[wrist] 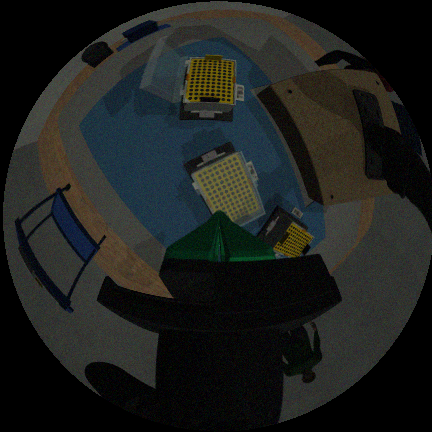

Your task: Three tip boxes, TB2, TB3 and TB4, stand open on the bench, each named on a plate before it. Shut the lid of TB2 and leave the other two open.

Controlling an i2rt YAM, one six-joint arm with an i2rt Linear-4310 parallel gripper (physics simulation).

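Places are measured from the arm's base along level axes (x back, y right, z up), in centimetres.
Pixels of known places: gripper, fingertip midpoint: (pixel 218 216); arm's base at its link origin: (pixel 373 135).
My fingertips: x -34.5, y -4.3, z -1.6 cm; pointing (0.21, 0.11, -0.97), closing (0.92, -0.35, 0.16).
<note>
For each thing: its middle in the pictures, then the offset to it from my fingertips. Level surfaces: height alone.
- middle tip box at the middle of its body: (pixel 232 186) dx +4.3, dy -2.4, dz -13.8 cm
- far tip box at the middle of its body: (pixel 211 75) dx +7.7, dy +19.1, dz -11.2 cm
- third tip box at the middle of its body: (pixel 295 243) dx +15.2, dy -21.5, dz -11.2 cm
- blue mat at its surface level: dz -17.7 cm
The middle tip box (pixel 227 187) has a yellow rack, and its clear lid lies over the rack; I cannot tell if it is fully seated. The far tip box (pixel 210 82) stands open, its clear lid (pixel 162 77) tilted out to the left. The third tip box (pixel 293 240) is at the lower right, its yellow rack partly showing; its lid is not clearly visible. Small white name plates (pixel 240 92) (pixel 252 171) (pixel 297 212) are beside the boxes, too small to read. My green gripper (pixel 218 216) is shut and empty, its tips overlapping the near edge of the middle box in view.
The boxes stand on a blue mat (pixel 130 150). A brown block (pixel 325 135) with a dark bar stands at the right. A blue-panelled frame (pixel 75 222) is at the left. A dark round object (pixel 97 53) and a blue object (pixel 141 31) are at the upper left.
</note>
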